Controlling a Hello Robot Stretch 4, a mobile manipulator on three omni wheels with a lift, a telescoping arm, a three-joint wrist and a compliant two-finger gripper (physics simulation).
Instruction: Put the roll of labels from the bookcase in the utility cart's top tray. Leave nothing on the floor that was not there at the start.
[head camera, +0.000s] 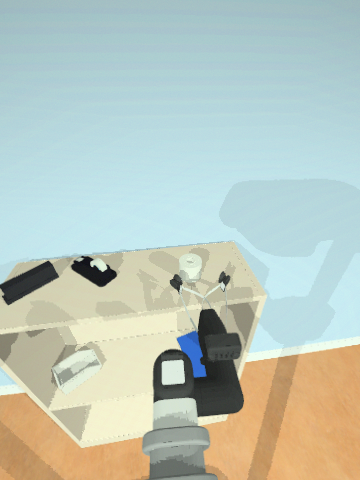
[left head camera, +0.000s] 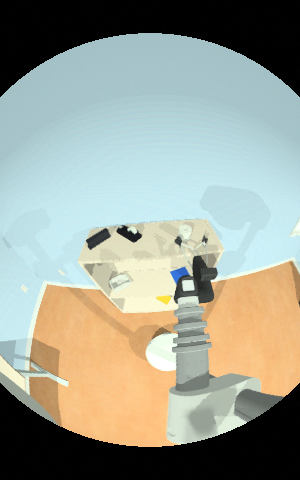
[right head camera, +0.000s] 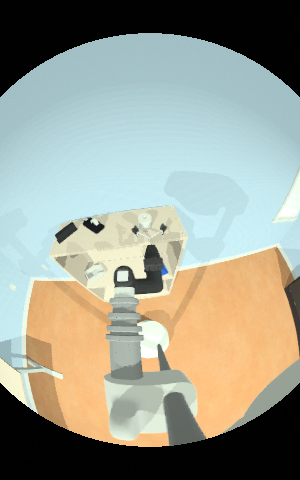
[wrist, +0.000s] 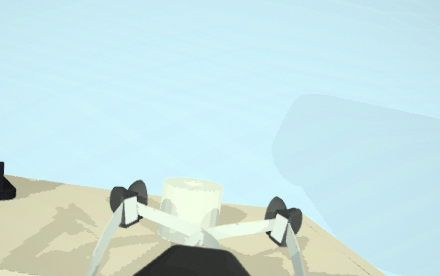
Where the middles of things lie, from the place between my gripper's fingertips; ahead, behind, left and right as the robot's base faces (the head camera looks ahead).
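Bin (head camera: 70, 373): 50 cm to the left of my hand, 2 cm ahead, 53 cm below. Roll of labels (wrist: 198, 201): my hand 2 cm above it, 6 cm short of it, 2 cm to the right of it.
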